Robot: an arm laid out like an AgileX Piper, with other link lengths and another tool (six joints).
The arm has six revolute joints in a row. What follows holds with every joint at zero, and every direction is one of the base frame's.
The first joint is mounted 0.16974 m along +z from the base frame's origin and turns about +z.
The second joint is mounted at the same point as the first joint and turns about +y.
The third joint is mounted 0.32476 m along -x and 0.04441 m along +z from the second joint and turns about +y.
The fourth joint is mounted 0.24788 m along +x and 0.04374 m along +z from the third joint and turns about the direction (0.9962, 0, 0.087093).
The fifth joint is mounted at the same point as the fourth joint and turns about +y.
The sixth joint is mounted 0.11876 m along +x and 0.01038 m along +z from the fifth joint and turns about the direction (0.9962, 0, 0.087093).
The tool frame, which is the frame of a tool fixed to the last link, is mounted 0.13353 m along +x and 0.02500 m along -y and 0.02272 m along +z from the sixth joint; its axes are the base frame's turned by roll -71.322, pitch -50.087 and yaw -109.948 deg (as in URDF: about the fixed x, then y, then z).
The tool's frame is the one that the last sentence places.
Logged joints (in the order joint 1, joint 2, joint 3, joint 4, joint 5, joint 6), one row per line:
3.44 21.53 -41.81 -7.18 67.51 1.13
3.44 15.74 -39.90 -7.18 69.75 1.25
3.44 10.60 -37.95 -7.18 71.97 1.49
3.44 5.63 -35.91 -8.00 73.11 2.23
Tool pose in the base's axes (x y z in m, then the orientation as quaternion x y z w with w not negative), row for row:
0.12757 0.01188 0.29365 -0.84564 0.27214 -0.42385 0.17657
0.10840 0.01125 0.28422 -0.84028 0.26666 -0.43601 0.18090
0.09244 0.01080 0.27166 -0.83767 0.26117 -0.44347 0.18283
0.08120 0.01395 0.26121 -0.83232 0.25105 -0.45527 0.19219
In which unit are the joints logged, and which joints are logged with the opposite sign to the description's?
The joints are logged in degrees. Opposite sign: joint 4, joint 6.
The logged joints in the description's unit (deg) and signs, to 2 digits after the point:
3.44 21.53 -41.81 7.18 67.51 -1.13
3.44 15.74 -39.90 7.18 69.75 -1.25
3.44 10.60 -37.95 7.18 71.97 -1.49
3.44 5.63 -35.91 8.00 73.11 -2.23

